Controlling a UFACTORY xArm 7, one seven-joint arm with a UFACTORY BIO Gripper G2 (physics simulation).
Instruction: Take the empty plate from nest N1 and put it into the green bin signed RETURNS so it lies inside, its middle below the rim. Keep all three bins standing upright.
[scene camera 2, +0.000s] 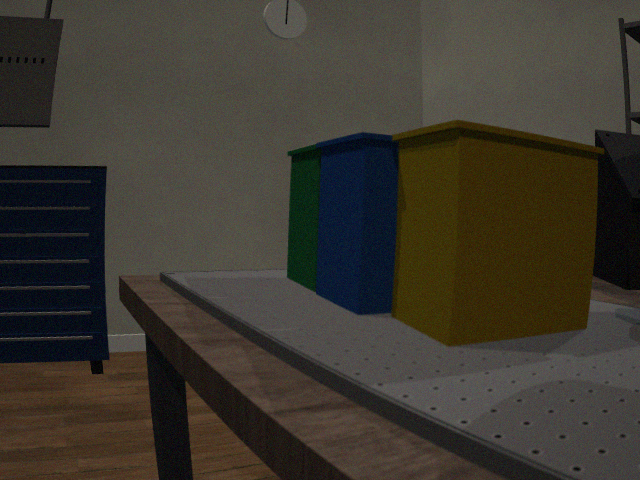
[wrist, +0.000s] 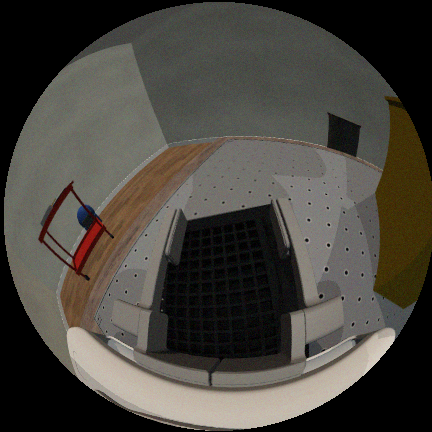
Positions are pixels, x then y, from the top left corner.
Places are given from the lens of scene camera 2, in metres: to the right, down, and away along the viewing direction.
yellow bin (scene camera 2: 496, 228): 0.14, -0.01, 0.41
green bin (scene camera 2: 306, 162): -0.02, -0.10, 0.68
blue bin (scene camera 2: 358, 199): 0.04, -0.04, 0.52
The marked spots on the green bin and the yellow bin are 0.33 m apart.
